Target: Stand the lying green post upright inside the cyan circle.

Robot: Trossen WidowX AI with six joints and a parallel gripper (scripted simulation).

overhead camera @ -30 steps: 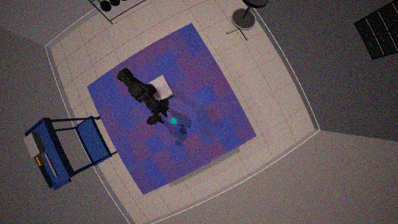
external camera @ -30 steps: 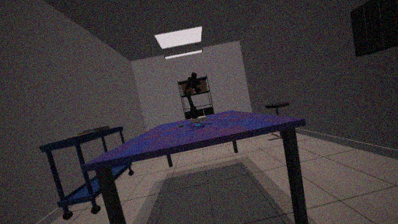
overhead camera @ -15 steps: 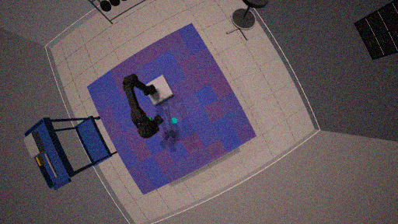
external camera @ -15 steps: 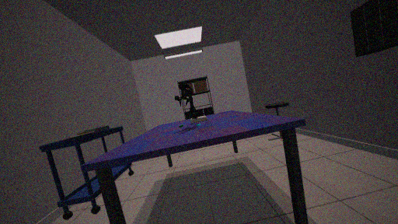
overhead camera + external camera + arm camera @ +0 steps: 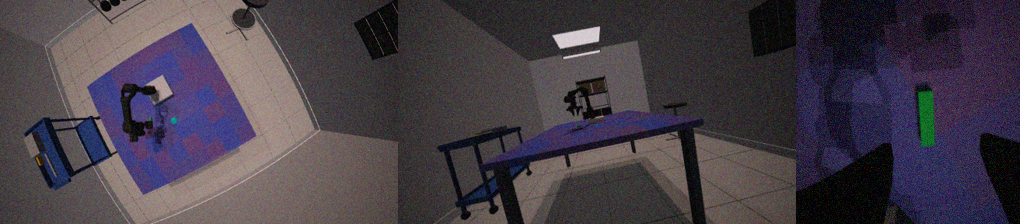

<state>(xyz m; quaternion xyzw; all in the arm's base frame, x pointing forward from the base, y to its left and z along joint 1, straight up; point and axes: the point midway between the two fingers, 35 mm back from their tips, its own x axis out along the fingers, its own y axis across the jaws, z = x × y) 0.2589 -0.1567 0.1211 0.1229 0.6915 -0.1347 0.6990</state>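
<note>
The green post is 12 cm below my gripper tip, 2 cm behind it and 1 cm to the left of it. The rest, counted from my gripper tip: cyan circle: 21 cm to the left, 13 cm below, 7 cm ahead.
</note>
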